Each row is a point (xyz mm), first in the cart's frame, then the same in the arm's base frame.
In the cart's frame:
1: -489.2 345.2 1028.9
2: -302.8 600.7 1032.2
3: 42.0 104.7 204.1
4: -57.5 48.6 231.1
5: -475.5 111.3 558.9
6: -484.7 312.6 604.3
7: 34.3 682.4 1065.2
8: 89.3 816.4 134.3
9: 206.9 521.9 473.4
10: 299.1 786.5 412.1
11: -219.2 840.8 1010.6
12: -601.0 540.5 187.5
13: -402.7 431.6 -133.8
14: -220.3 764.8 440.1
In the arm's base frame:
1: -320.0 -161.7 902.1
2: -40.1 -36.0 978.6
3: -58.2 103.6 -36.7
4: -168.1 71.9 -10.7
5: -470.1 -3.9 424.2
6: -382.5 105.2 576.2
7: 299.1 -87.7 917.8
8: 294.2 626.7 303.7
9: 307.8 163.6 332.5
10: 500.5 363.4 404.5
11: 139.0 122.1 1068.5
12: -434.3 575.6 452.7
13: -346.7 670.7 81.6
14: 34.2 460.4 614.8

